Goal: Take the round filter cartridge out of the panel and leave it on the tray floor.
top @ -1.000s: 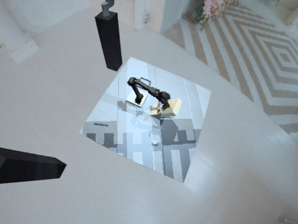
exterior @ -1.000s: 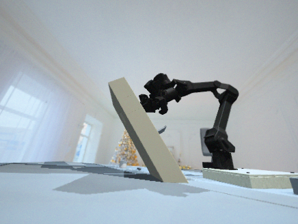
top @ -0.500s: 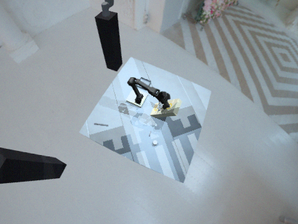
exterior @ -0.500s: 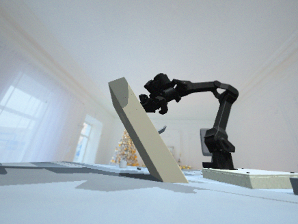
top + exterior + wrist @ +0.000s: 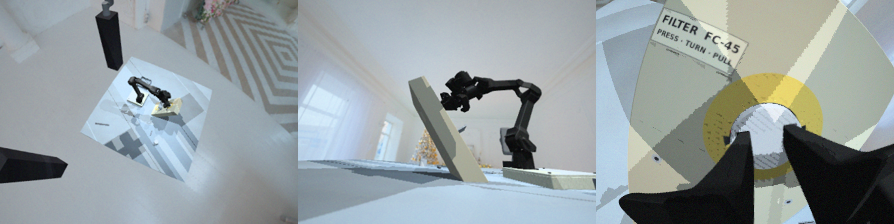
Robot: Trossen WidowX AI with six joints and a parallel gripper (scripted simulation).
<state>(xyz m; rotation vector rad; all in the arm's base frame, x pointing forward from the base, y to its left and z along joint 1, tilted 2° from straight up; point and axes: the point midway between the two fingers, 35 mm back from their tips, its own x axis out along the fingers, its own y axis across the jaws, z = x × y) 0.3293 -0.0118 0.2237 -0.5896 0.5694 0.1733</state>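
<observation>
Right now the tan service panel is 80 mm below my gripper tip and 40 mm behind it. The rest, counted from my gripper tip: round grey filter cartridge: 10 mm below, 10 mm ahead.
</observation>
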